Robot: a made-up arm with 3 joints. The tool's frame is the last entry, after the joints.
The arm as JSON. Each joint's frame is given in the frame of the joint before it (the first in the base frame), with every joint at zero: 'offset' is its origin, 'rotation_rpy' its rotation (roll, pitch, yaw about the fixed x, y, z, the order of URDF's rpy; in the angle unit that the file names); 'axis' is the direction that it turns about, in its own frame. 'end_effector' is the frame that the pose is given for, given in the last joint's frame.
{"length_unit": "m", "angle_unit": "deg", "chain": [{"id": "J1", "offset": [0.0, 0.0, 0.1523], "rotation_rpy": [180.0, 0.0, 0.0], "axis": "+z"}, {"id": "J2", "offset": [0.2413, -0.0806, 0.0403], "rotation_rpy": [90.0, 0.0, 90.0], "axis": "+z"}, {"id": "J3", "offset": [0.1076, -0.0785, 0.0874], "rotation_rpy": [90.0, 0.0, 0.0], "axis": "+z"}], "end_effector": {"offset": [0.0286, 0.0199, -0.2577], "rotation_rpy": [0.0, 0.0, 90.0]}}
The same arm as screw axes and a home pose.
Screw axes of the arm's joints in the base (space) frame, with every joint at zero. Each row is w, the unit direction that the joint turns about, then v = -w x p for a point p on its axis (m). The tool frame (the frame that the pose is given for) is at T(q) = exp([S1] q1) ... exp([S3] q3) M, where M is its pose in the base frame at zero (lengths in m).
S1 = (0, 0, -1, 0.0000, 0.0000, 0.0000)
S2 = (1, 0, 0, 0.0000, 0.1120, -0.0806)
S3 = (0, 0, 1, -0.0270, -0.3287, 0.0000)
M =
1 0 0 0.3486
0 1 0 -0.0556
0 0 1 -0.0672
0 0 0 1

